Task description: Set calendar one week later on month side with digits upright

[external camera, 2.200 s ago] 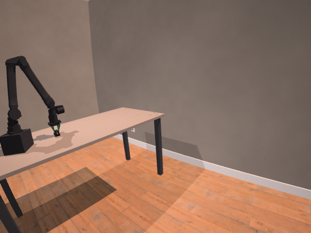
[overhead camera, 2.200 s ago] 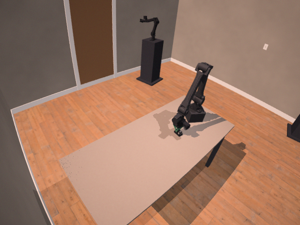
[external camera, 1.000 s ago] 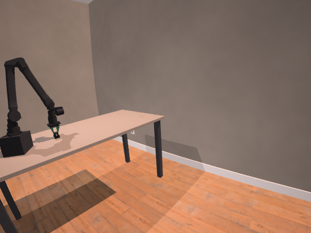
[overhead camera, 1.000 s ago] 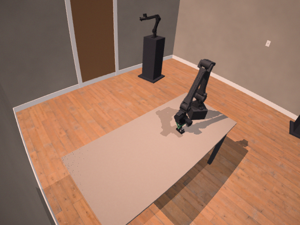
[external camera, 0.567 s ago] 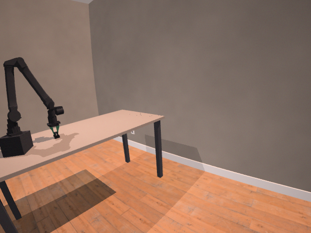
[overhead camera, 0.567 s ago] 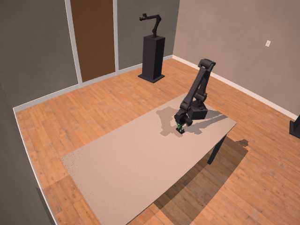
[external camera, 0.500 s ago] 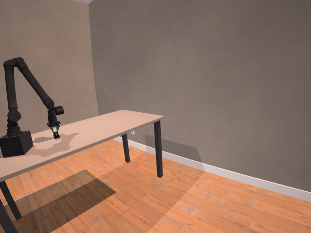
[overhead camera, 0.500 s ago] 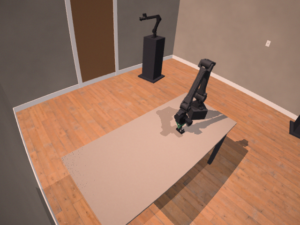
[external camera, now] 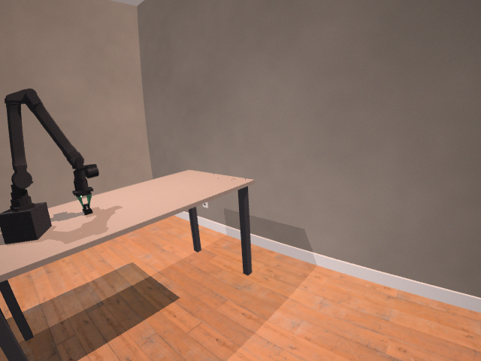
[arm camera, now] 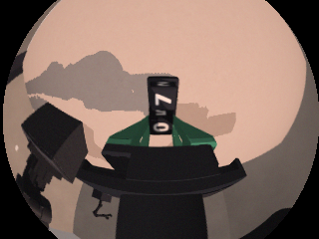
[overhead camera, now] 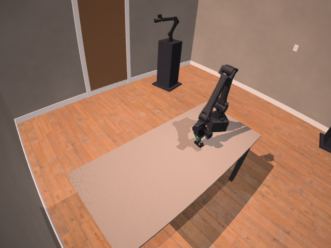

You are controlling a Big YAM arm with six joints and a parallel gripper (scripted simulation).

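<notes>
Right now my hand is 1 cm short of the dark calendar tray, 2 cm to the right of it and 3 cm above it.
</notes>
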